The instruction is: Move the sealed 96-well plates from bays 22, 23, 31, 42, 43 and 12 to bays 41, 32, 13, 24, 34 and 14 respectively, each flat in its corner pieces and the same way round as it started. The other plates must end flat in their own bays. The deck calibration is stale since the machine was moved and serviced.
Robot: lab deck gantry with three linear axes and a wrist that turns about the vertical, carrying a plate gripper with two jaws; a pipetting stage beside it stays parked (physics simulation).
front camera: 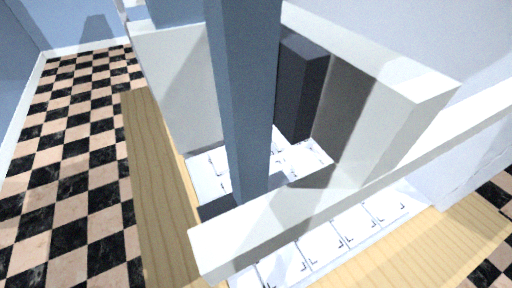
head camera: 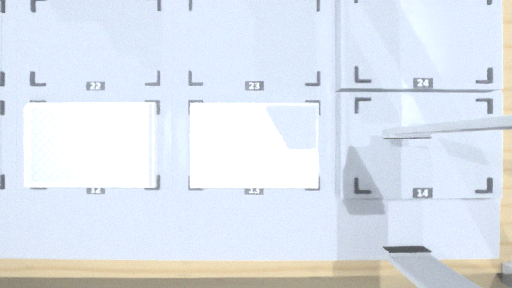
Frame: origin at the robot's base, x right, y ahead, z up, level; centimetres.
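Seen in the pictures: gripper, fingertip midpoint: [head camera: 403, 192].
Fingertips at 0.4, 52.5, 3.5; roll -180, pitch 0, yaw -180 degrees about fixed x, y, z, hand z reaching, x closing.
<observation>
Offsets run from my fingertips to a thing's top centre, as dx, dy, dz. "pt": to the spot under its first point.
In the head view a white plate @(-4.4, -29.6, -2.0) [head camera: 90, 145] lies in bay 12, with a ridge near its right edge and faint wells at its left. Another white plate @(-4.2, -13.1, -2.0) [head camera: 240, 145] lies in bay 13, within its corner pieces, partly shaded. Bay 14 @(pt -1.0, +6.0, -2.0) [head camera: 450, 177] shows its four corner pieces and no plate. The visible parts of bays 22 @(pt -13.7, -29.5, -3.5) [head camera: 95, 55], 23 [head camera: 254, 55] and 24 @(pt -13.4, +6.1, -2.0) [head camera: 450, 50] show no plate. My gripper [head camera: 407, 192] is open above bay 14, with its jaws wide apart and deck visible between them. Its jaws are hidden in the front view.
In the front view the blue-grey vertical column [front camera: 247, 100] stands behind the long pale beam [front camera: 300, 210]. A dark block [front camera: 302, 85] hangs beside a tall pale panel [front camera: 345, 105]. Deck bays with corner pieces show below the beam. A wooden table edge [head camera: 200, 267] borders the deck.
</observation>
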